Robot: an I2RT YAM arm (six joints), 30 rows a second.
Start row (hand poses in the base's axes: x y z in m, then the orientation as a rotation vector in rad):
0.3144, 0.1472, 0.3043, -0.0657, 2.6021, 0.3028
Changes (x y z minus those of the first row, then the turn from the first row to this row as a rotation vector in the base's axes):
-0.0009, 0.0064, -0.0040, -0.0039, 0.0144, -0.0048
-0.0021, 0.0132, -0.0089, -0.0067, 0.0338, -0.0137
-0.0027, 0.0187, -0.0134, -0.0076, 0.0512, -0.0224
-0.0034, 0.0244, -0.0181, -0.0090, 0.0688, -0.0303
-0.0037, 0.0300, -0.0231, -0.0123, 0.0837, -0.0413
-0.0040, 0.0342, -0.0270, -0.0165, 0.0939, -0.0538
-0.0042, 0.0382, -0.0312, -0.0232, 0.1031, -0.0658
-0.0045, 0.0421, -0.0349, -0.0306, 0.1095, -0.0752
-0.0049, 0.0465, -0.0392, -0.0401, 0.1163, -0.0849
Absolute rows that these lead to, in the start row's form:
0.3135, 0.1536, 0.3003, -0.0588, 2.6168, 0.2975
0.3123, 0.1604, 0.2954, -0.0455, 2.6361, 0.2927
0.3117, 0.1659, 0.2909, -0.0318, 2.6530, 0.2902
0.3110, 0.1716, 0.2862, -0.0193, 2.6701, 0.2872
0.3107, 0.1772, 0.2812, -0.0036, 2.6847, 0.2803
0.3104, 0.1814, 0.2773, 0.0131, 2.6946, 0.2712
0.3102, 0.1854, 0.2731, 0.0282, 2.7037, 0.2587
0.3099, 0.1893, 0.2694, 0.0391, 2.7104, 0.2459
0.3095, 0.1937, 0.2651, 0.0498, 2.7176, 0.2302

